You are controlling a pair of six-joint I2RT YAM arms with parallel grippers.
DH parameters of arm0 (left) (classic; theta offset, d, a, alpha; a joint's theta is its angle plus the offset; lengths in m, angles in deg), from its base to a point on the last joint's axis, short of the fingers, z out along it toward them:
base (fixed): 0 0 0 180
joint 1: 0 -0.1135 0.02 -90
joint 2: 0 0 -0.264 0
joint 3: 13.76 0 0.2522 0
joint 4: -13.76 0 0.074 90
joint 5: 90 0 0 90
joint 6: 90 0.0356 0 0
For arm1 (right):
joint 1: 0 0.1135 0.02 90
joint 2: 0 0 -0.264 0
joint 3: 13.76 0 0.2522 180
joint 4: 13.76 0 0.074 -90
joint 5: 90 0 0 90
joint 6: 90 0.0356 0 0
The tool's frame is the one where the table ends.
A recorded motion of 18 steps. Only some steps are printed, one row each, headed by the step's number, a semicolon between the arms.
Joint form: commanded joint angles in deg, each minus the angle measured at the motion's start. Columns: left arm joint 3, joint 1, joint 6, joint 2, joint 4, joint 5; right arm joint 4, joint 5, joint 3, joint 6, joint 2, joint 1.
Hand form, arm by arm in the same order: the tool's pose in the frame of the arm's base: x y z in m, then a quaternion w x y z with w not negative. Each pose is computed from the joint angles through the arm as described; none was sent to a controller.
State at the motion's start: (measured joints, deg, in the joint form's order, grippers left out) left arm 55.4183 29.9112 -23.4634 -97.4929 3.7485 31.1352; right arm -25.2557 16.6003 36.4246 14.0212 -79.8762 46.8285
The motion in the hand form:
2: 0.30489 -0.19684 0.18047 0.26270 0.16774 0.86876 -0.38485; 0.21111 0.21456 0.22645 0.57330 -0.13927 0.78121 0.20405
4: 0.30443 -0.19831 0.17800 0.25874 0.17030 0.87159 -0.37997; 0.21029 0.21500 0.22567 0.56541 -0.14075 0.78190 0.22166
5: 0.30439 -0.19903 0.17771 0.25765 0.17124 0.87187 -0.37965; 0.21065 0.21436 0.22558 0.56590 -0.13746 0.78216 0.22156
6: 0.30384 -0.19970 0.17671 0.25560 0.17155 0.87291 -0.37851; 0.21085 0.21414 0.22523 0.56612 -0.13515 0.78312 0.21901
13: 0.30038 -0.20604 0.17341 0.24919 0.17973 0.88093 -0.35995; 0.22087 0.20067 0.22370 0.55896 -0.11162 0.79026 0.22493
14: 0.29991 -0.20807 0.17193 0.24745 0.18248 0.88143 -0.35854; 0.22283 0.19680 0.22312 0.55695 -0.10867 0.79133 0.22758
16: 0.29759 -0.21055 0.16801 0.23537 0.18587 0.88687 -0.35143; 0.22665 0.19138 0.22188 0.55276 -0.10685 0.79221 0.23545
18: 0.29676 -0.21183 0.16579 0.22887 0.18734 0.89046 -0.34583; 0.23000 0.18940 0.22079 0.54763 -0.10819 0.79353 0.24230
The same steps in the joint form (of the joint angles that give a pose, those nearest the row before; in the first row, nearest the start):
2: 0.58 0.18 1.44 -2.03 -0.72 -1.75; -0.56 0.53 1.92 0.21 -0.04 0.63
4: 0.75 0.45 1.86 -2.44 -1.30 -2.12; -0.69 -1.36 1.72 1.43 0.00 0.59
5: 0.86 0.55 1.92 -2.56 -1.43 -2.13; -0.78 -1.22 1.65 1.66 0.03 0.47
6: 0.85 0.69 1.93 -2.67 -1.58 -2.24; -0.68 -0.85 1.66 1.75 -0.01 0.46
13: 1.48 2.01 2.98 -3.24 -3.60 -4.36; -0.24 -3.27 1.16 3.73 0.45 -3.00
14: 1.60 2.34 3.13 -3.58 -3.64 -4.52; -0.23 -4.23 0.86 4.00 0.69 -3.91
16: 1.86 2.89 3.50 -4.11 -5.14 -4.90; -0.53 -6.38 0.51 4.36 0.75 -5.43
18: 2.13 3.17 3.76 -4.48 -6.12 -5.27; -0.58 -8.11 0.65 4.60 0.35 -6.35

